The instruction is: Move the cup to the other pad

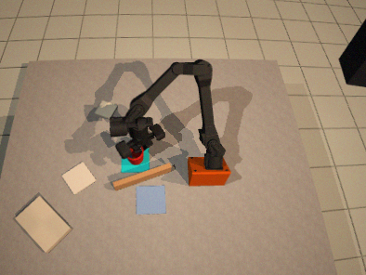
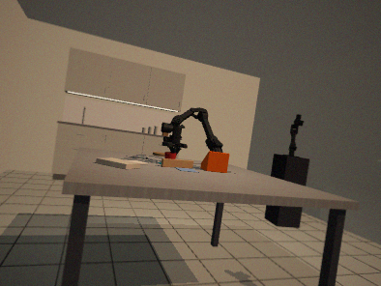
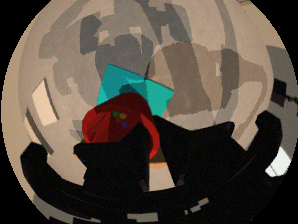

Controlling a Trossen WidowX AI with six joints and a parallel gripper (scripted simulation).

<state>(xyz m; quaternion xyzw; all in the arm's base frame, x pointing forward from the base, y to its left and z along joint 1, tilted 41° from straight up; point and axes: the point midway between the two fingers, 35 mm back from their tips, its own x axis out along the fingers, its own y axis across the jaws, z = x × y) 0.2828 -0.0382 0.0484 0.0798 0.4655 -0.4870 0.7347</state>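
The red cup lies 20 mm ahead of my gripper tip and 20 mm to the left of it. Round my gripper tip: light blue pad 60 mm behind, 180 mm to the left, 50 mm below; wooden bar 20 mm behind, 100 mm to the left, 30 mm below.
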